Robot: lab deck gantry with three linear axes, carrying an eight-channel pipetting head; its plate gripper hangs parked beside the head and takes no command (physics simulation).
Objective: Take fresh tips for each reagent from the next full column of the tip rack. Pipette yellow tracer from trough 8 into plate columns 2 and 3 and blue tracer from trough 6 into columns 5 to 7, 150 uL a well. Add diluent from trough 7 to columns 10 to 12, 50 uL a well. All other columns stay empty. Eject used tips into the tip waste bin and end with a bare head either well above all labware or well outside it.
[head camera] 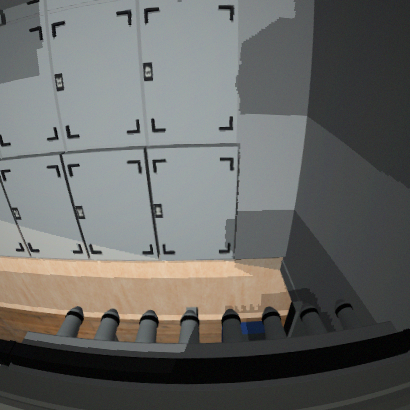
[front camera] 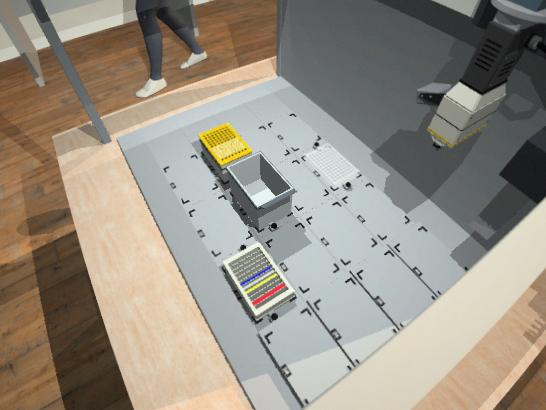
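Observation:
The pipetting head (front camera: 467, 112) hangs high at the right, outside the labware. Its eight channels (head camera: 190, 327) show bare, without tips, in the head camera view. A grey part beside the head looks like the parked plate gripper (front camera: 431, 95); its opening cannot be told. The yellow tip rack (front camera: 225, 144) has a dark-dotted far part and a whitish near part. The grey waste bin (front camera: 276, 212) stands beside it. The cream reservoir (front camera: 257, 310) shows a blue strip (front camera: 256, 276), a pale strip, a yellow strip (front camera: 261, 283) and a red strip (front camera: 269, 295). The white plate (front camera: 332, 165) shows no visible colour; well contents cannot be told.
The grey deck (front camera: 320, 280) (head camera: 195, 200) carries black corner marks. A wooden ledge (front camera: 110, 260) (head camera: 150, 290) borders it. A dark grey wall (front camera: 350, 75) (head camera: 360, 90) stands behind the deck. A cream beam (front camera: 430, 310) crosses the lower right. A person's legs (front camera: 152, 45) show outside at the top left.

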